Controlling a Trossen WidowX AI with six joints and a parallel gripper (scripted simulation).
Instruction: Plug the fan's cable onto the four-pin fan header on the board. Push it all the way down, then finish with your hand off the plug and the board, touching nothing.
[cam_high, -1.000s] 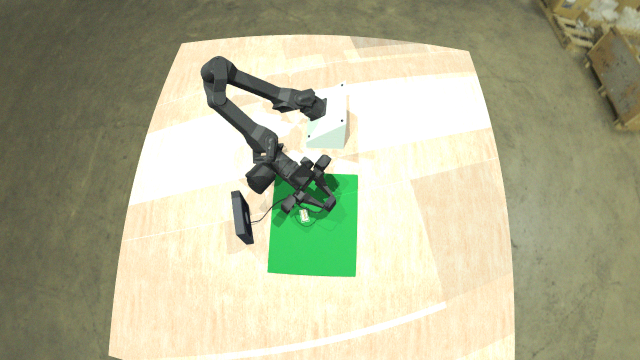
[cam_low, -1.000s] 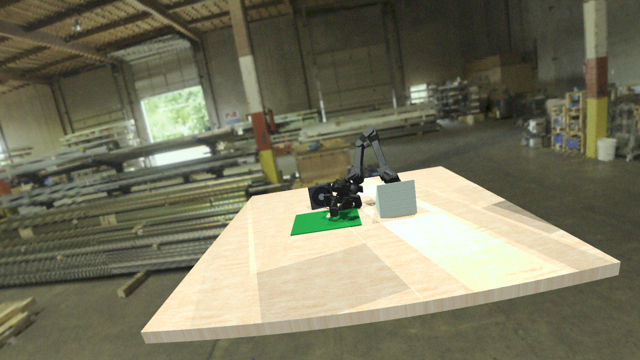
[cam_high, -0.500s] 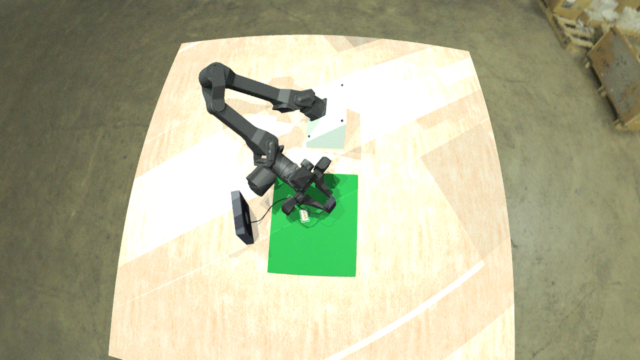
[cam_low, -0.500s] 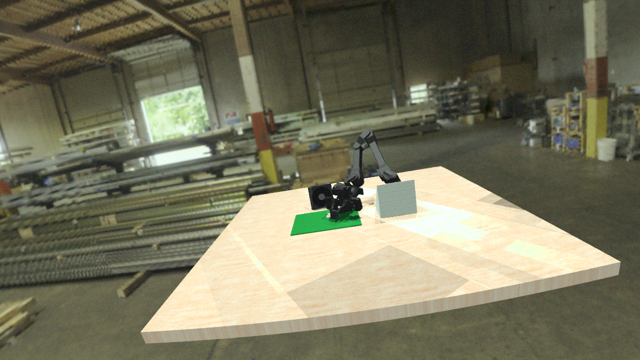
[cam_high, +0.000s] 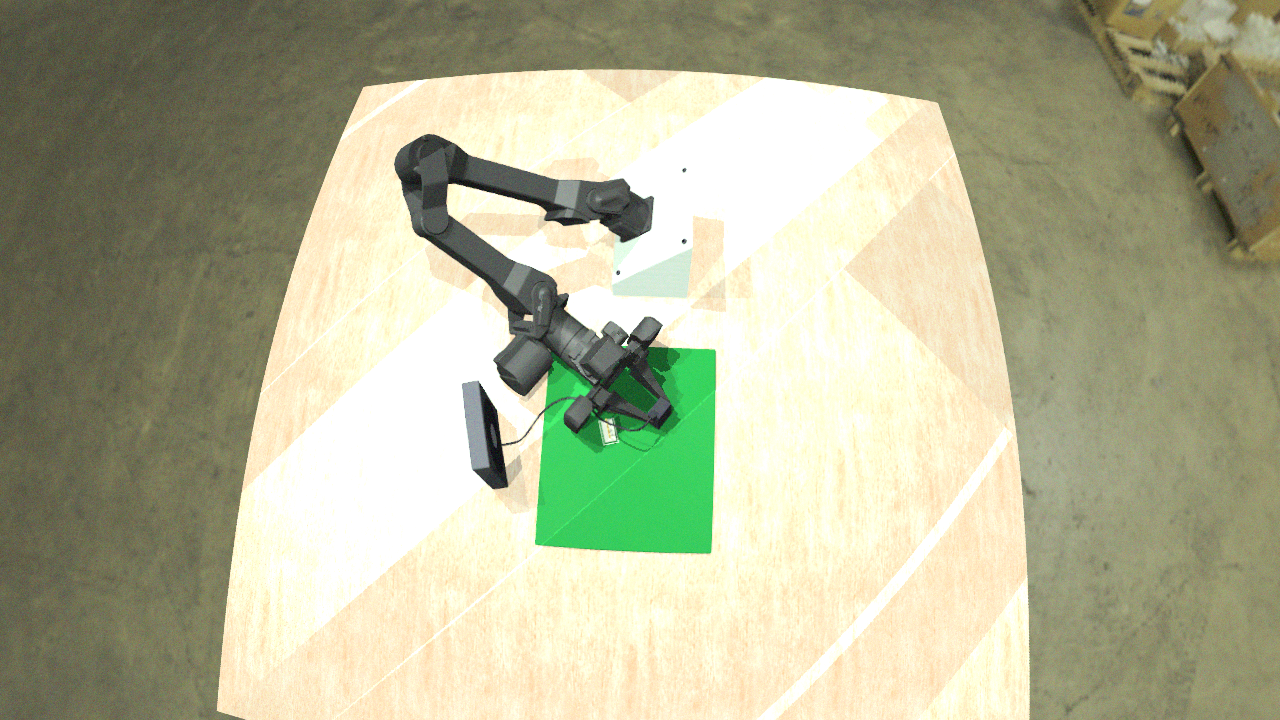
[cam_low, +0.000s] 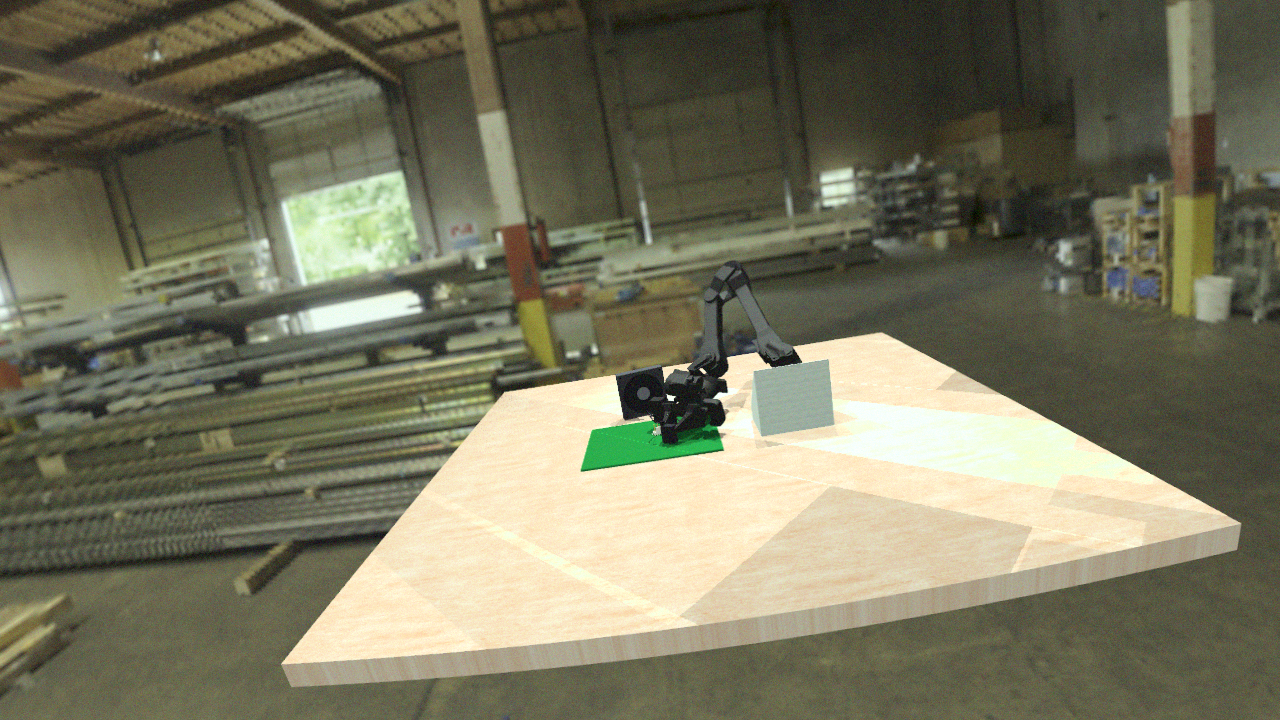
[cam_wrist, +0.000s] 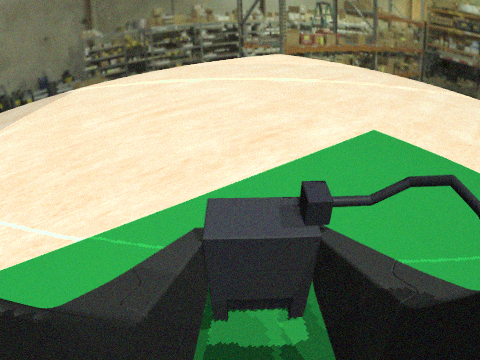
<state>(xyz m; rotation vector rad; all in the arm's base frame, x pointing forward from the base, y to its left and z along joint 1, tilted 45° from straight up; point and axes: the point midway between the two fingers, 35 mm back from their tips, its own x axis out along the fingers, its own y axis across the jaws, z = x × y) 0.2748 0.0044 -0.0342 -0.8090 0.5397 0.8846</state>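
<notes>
My gripper tip is now 10 mm above the dark grey fan plug. From my gripper tip the other things lie so: green board (50 mm below, 40 mm to the right, 40 mm ahead); then black fan (220 mm to the right, 60 mm ahead, 30 mm above); then white four-pin fan header (70 mm to the right, 30 mm below, 20 mm ahead).
</notes>
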